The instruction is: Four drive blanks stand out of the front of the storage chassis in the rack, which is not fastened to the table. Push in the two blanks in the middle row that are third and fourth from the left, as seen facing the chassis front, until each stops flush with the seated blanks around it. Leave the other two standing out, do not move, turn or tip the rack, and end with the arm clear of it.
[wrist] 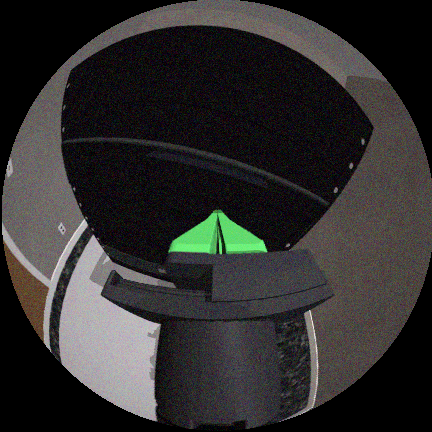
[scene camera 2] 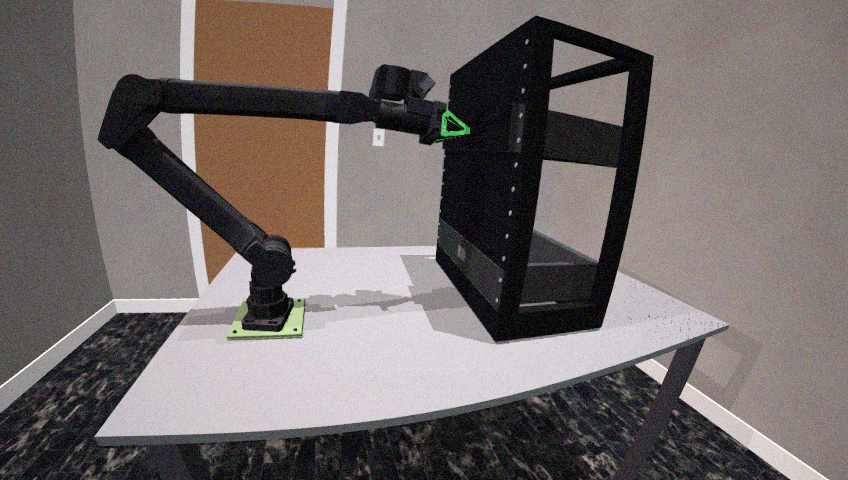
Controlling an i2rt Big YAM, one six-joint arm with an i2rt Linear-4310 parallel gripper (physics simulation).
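Seen in the pictures: gripper, fingertip midpoint: (wrist: 217,214) (scene camera 2: 469,131); arm's base, link origin: (scene camera 2: 269,315).
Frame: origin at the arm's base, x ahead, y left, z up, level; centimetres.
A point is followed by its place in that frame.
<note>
The black rack (scene camera 2: 523,196) {y -8.8, x 48.7, z 29.5 cm} (wrist: 210,80) {y 13.1, x 45.8, z 53.3 cm} stands upright on the table. The storage chassis (scene camera 2: 487,124) {y 4.3, x 45.0, z 42.6 cm} is in its upper half; its front is almost all black. The single blanks cannot be told apart in either view, nor which stand out or are flush. My gripper (scene camera 2: 468,130) {y 8.4, x 42.5, z 41.0 cm} (wrist: 217,214) {y 8.4, x 42.5, z 41.0 cm} is shut and empty, its green fingertips together. It points at the chassis front, at or very near it; whether it touches cannot be told. In the wrist view the tips show below a thin grey edge that runs across the dark front.
The arm's base sits on a green plate (scene camera 2: 294,328) {y -5.0, x 6.9, z 0.3 cm} on the white table (scene camera 2: 249,386) {y -20.9, x 2.8, z -1.2 cm}. A grey unit (scene camera 2: 479,264) {y 4.0, x 46.6, z 11.8 cm} fills the bottom of the rack. Rows of pale screw holes line the rack's front posts. A wall and a brown door (scene camera 2: 261,41) stand behind.
</note>
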